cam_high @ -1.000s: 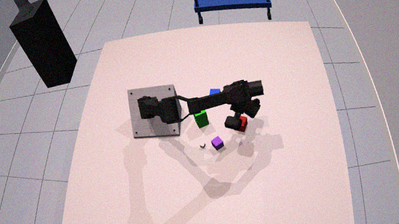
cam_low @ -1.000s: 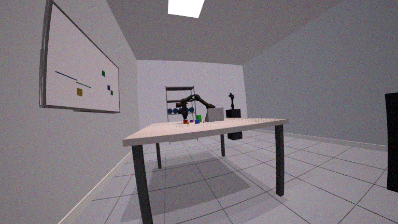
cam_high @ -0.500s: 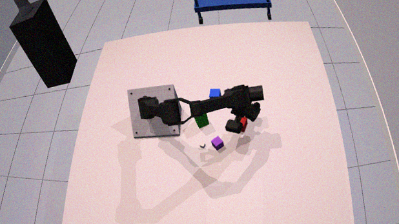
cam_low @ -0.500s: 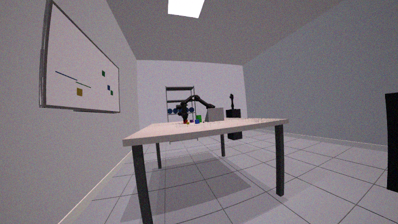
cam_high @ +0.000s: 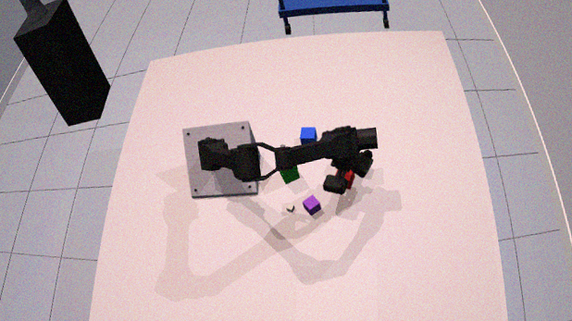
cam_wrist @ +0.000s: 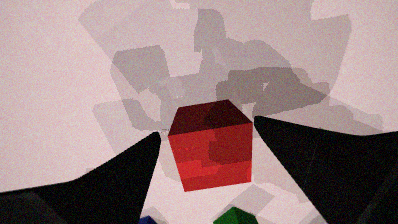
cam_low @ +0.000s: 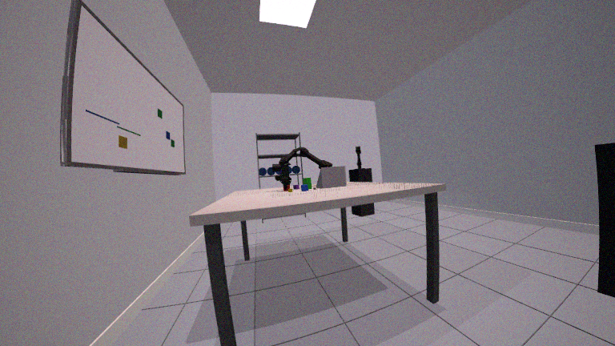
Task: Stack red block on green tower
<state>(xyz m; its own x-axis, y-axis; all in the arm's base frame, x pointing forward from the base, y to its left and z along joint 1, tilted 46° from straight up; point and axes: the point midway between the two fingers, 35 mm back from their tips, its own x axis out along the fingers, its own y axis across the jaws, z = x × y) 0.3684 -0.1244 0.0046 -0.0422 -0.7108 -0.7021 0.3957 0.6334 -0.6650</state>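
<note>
My gripper tip is 10 cm past the purple block, 8 cm to the left of it and 1 cm below it. The rest, counted from my gripper tip: red block (2 cm above); small yellow block (15 cm to the left); blue block (17 cm to the left, 10 cm behind, 1 cm above).
</note>
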